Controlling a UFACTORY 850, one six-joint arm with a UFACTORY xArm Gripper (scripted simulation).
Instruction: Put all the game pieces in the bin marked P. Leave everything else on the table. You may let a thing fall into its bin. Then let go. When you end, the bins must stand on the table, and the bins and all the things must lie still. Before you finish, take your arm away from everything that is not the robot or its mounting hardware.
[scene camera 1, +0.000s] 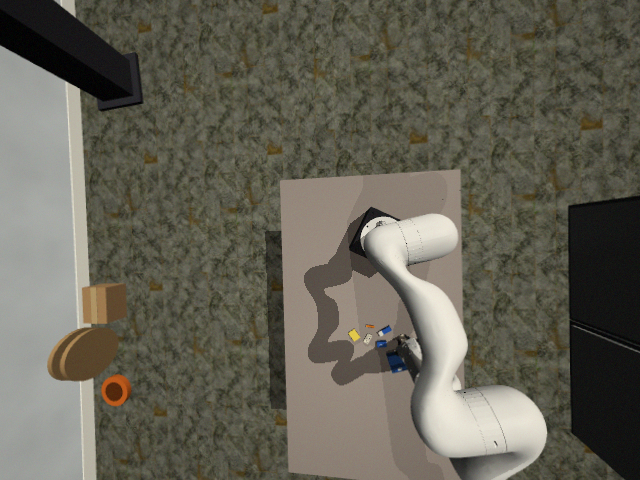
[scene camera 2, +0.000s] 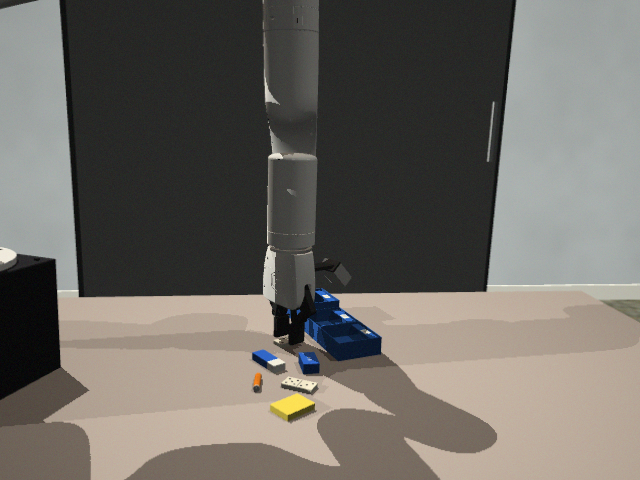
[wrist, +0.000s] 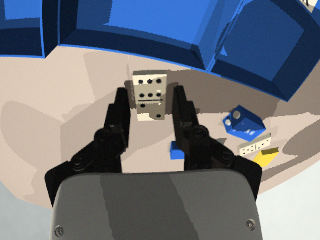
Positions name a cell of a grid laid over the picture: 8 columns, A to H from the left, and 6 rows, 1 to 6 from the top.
Scene:
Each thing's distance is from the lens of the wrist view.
my gripper (wrist: D3): 14 cm
blue bin row (wrist: G2): 14 cm

